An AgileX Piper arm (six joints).
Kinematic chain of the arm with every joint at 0, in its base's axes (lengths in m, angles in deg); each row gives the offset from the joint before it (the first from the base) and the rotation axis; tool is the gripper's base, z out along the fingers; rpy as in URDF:
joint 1: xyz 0 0 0.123 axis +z
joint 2: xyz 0 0 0 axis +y
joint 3: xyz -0.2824 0 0.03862 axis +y
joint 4: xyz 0.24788 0 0.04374 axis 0.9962 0 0.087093
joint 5: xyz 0 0 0 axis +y
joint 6: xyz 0.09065 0 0.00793 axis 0.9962 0 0.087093
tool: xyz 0 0 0 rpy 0 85 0
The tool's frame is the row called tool.
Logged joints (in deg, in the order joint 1, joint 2, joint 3, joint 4, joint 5, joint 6), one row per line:
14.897 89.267 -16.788 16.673 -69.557 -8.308
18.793 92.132 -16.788 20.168 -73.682 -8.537
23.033 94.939 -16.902 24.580 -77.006 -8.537
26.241 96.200 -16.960 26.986 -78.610 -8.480
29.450 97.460 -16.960 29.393 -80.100 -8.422
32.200 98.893 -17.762 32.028 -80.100 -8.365
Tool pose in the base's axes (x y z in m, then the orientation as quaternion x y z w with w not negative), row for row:
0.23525 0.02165 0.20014 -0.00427 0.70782 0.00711 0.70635
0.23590 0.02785 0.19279 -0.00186 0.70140 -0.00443 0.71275
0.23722 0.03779 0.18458 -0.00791 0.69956 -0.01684 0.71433
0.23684 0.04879 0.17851 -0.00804 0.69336 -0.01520 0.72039
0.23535 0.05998 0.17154 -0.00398 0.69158 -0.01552 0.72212
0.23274 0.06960 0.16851 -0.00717 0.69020 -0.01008 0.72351
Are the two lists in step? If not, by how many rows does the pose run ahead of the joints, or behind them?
The pose runs 2 rows behind the joints: the pose in row i belongs to the joints in row i - 2.
